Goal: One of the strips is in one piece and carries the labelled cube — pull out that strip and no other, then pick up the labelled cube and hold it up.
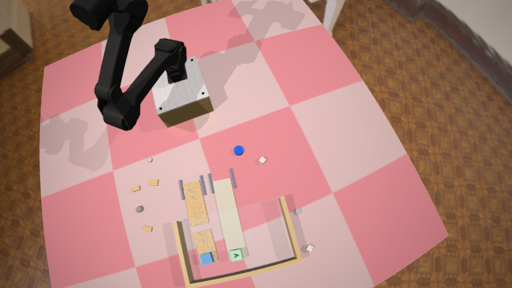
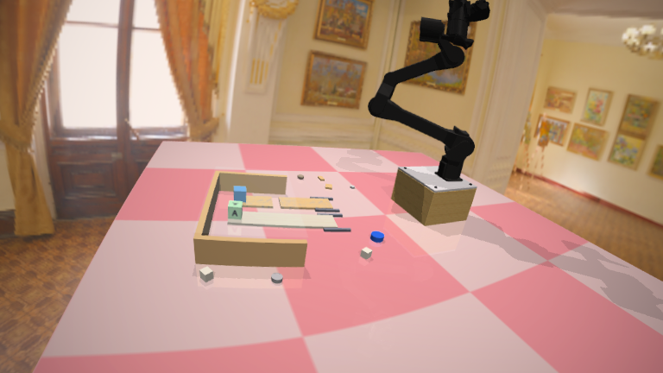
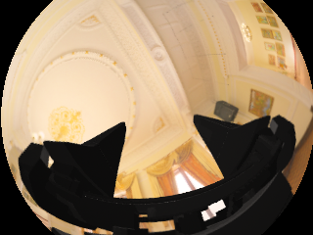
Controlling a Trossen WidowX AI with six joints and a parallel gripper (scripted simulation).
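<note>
Right now the blue disc is 68 cm below my gripper tip, 24 cm ahead of it and 19 cm to the left of it. Round my gripper tip: grey disc (69 cm below, 48 cm ahead, 31 cm to the left).
</note>
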